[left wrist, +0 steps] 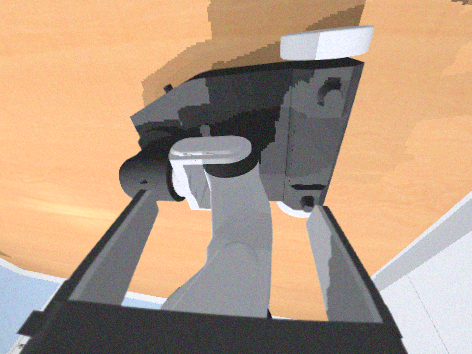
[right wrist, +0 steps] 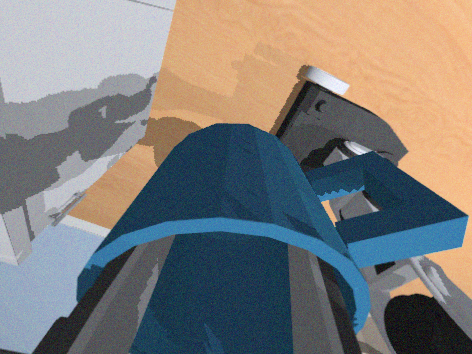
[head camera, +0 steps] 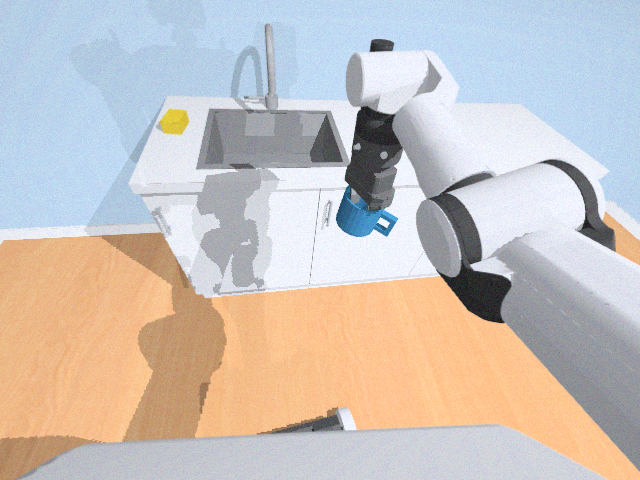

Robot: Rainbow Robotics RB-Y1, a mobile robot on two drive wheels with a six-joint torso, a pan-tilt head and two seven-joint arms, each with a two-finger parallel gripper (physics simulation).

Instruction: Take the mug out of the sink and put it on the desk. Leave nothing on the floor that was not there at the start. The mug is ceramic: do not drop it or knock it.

Path:
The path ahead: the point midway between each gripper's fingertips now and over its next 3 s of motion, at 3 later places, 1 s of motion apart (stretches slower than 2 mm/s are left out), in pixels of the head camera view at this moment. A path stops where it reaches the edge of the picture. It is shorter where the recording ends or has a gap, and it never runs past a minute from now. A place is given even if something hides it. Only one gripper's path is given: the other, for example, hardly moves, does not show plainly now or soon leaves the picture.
My right gripper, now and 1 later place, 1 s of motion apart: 362,211; 230,204

